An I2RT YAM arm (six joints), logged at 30 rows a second.
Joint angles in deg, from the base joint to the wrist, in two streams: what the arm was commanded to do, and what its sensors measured. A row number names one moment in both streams.
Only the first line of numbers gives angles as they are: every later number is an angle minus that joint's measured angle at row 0.
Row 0, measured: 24.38 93.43 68.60 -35.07 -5.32 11.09
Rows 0 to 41, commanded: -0.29 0.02 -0.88 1.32 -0.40 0.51; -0.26 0.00 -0.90 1.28 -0.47 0.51; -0.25 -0.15 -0.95 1.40 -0.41 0.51; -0.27 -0.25 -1.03 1.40 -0.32 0.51; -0.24 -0.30 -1.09 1.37 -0.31 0.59; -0.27 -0.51 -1.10 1.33 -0.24 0.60; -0.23 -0.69 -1.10 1.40 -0.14 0.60; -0.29 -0.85 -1.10 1.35 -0.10 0.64; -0.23 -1.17 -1.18 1.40 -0.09 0.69; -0.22 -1.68 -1.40 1.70 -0.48 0.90; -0.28 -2.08 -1.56 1.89 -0.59 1.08; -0.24 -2.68 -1.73 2.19 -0.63 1.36; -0.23 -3.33 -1.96 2.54 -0.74 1.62; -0.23 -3.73 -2.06 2.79 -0.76 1.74; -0.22 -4.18 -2.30 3.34 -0.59 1.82; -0.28 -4.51 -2.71 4.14 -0.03 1.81; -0.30 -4.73 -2.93 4.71 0.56 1.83; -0.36 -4.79 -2.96 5.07 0.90 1.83; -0.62 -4.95 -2.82 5.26 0.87 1.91; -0.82 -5.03 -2.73 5.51 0.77 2.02; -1.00 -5.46 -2.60 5.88 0.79 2.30; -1.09 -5.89 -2.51 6.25 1.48 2.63; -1.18 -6.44 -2.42 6.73 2.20 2.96; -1.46 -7.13 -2.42 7.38 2.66 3.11; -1.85 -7.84 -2.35 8.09 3.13 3.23; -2.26 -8.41 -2.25 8.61 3.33 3.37; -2.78 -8.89 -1.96 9.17 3.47 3.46; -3.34 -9.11 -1.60 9.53 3.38 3.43; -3.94 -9.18 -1.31 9.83 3.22 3.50; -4.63 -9.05 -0.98 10.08 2.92 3.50; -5.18 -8.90 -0.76 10.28 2.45 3.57; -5.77 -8.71 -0.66 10.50 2.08 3.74; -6.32 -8.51 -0.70 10.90 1.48 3.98; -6.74 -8.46 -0.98 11.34 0.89 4.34; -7.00 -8.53 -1.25 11.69 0.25 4.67; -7.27 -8.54 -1.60 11.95 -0.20 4.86; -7.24 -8.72 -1.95 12.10 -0.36 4.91; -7.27 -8.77 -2.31 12.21 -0.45 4.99; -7.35 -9.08 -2.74 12.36 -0.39 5.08; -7.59 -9.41 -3.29 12.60 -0.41 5.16; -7.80 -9.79 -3.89 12.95 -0.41 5.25; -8.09 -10.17 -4.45 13.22 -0.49 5.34
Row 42, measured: -7.47 -8.31 -2.62 11.89 0.35 4.53
